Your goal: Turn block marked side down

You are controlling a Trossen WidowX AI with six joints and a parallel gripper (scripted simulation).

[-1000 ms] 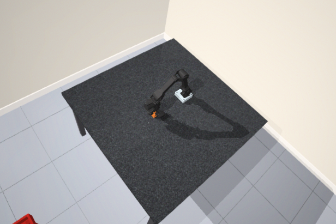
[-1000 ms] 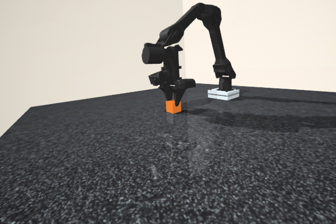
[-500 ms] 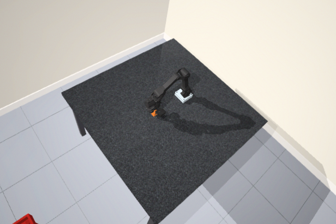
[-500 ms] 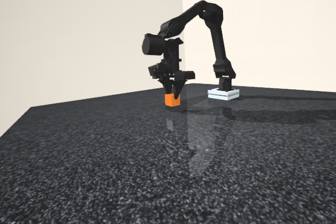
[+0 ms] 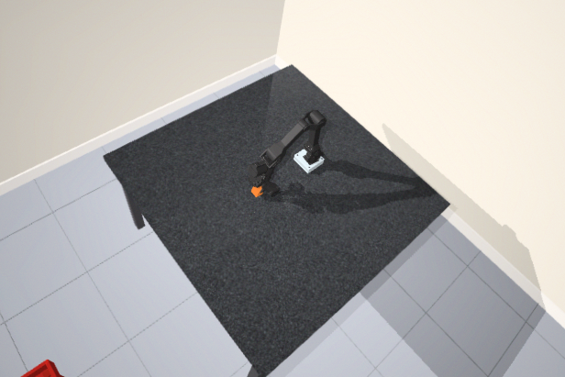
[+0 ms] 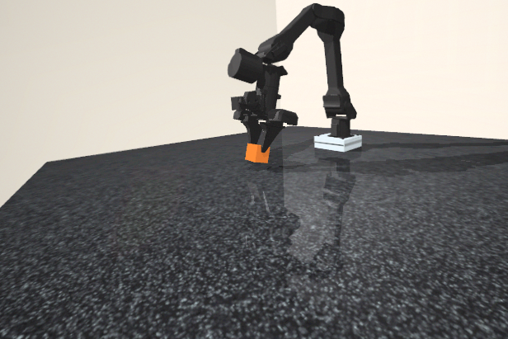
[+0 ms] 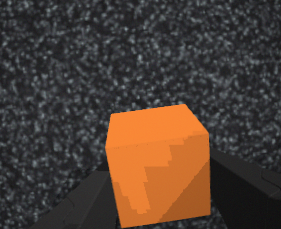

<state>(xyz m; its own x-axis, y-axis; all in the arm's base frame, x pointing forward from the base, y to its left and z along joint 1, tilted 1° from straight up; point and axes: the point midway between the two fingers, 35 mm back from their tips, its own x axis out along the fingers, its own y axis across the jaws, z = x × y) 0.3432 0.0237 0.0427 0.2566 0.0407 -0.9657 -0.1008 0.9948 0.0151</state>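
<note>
Right now my gripper tip is 1 cm past the orange block and 1 cm above it.
</note>
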